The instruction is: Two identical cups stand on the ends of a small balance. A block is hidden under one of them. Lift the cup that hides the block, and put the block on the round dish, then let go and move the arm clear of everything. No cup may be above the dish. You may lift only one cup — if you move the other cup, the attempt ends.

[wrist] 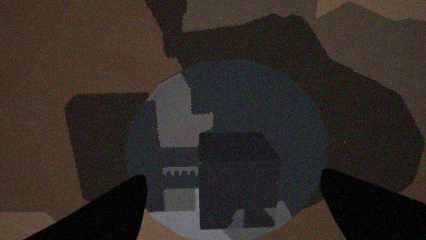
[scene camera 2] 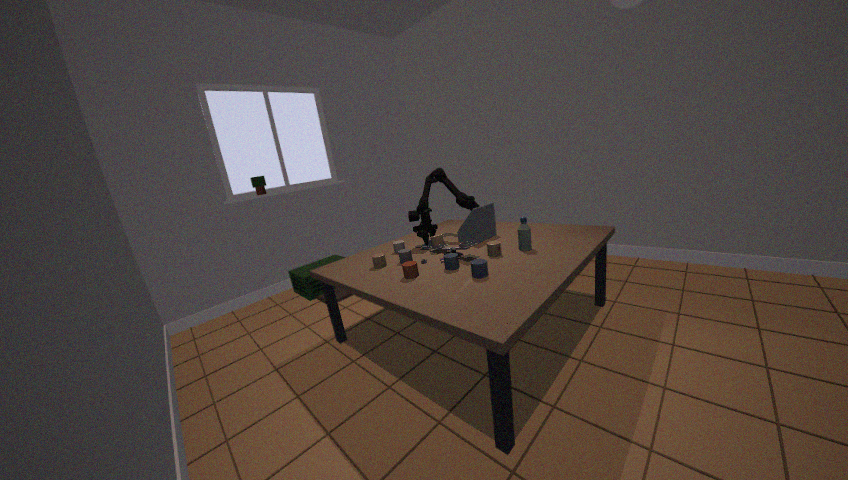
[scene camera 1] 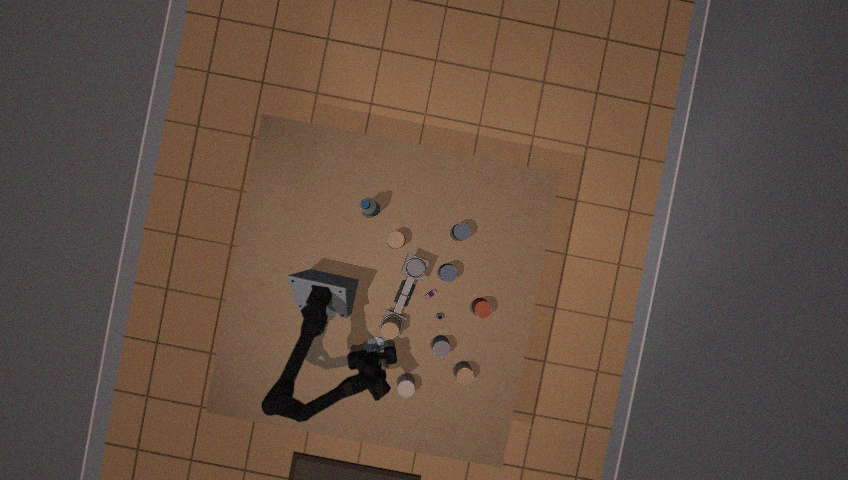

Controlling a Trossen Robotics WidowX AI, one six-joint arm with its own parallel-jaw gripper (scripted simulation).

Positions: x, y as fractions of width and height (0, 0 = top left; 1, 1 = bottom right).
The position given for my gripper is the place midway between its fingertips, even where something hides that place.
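Observation:
My gripper (wrist: 0.55, 0.76) is open and holds nothing. There is a balance (scene camera 1: 0.49, 0.56) here as well, and I also see a round dish (wrist: 0.54, 0.40).

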